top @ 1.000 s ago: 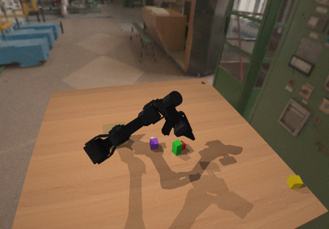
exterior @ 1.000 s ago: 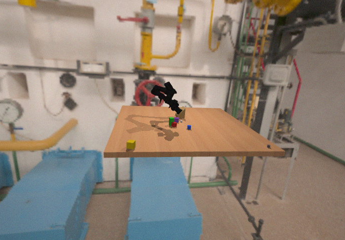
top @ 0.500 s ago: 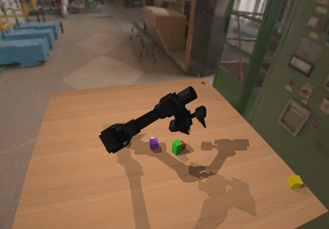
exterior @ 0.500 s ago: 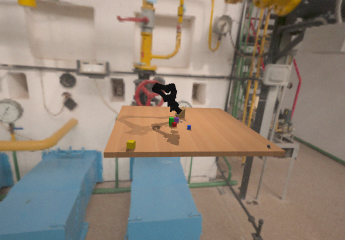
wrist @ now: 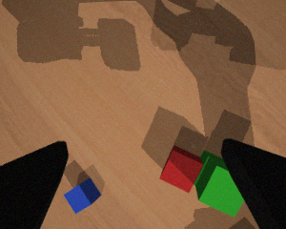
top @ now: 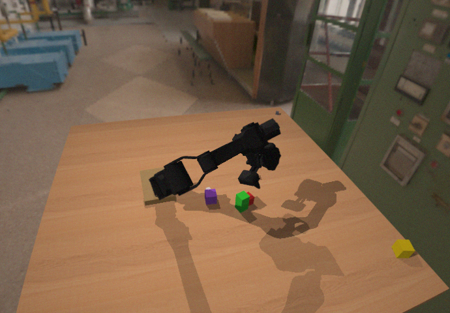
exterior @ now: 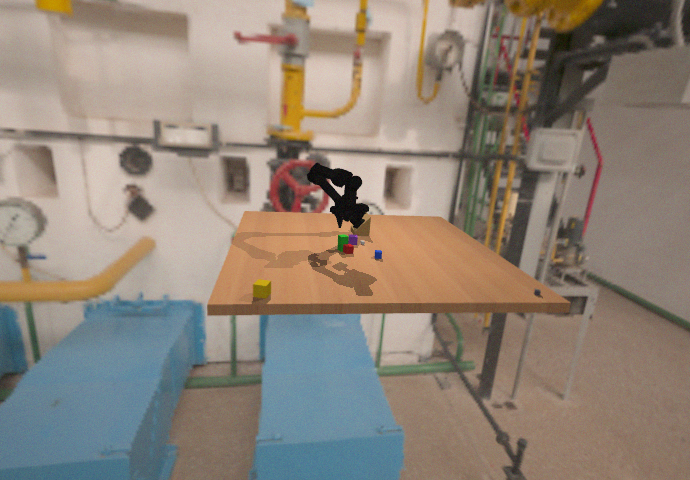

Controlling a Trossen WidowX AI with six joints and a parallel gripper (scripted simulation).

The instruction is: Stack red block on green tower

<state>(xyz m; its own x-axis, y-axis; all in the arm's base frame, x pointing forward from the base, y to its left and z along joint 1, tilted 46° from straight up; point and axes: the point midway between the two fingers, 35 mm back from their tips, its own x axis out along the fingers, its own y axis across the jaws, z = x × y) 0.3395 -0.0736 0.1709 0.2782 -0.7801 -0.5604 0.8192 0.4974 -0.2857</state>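
My gripper tip is now 120 mm above the red block, 40 mm past it and 20 mm to the right of it. Round my gripper tip: blue block 140 mm to the left, 120 mm below, 40 mm ahead; then green block 80 mm below, 80 mm behind, 10 mm to the left; then purple block 170 mm behind, 110 mm below, 90 mm to the left.
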